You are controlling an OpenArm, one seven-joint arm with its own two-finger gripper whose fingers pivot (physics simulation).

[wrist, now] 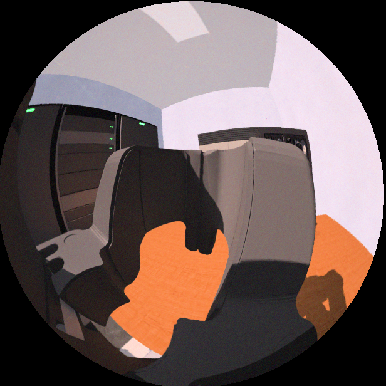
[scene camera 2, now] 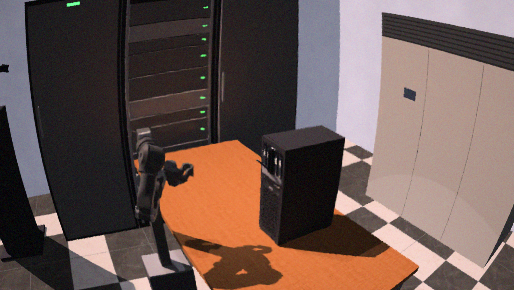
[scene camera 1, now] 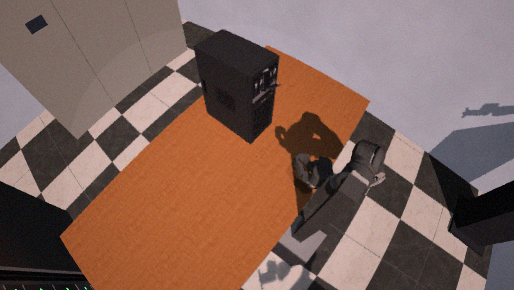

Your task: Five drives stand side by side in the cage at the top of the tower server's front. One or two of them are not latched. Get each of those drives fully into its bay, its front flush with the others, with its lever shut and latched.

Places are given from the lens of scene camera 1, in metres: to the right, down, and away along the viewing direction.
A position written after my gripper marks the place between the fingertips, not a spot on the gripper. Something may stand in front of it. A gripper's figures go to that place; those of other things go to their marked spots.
my gripper [scene camera 1: 294, 159]: 0.13, 0.05, 0.82
black tower server [scene camera 1: 227, 64]: -0.11, -0.30, 0.86
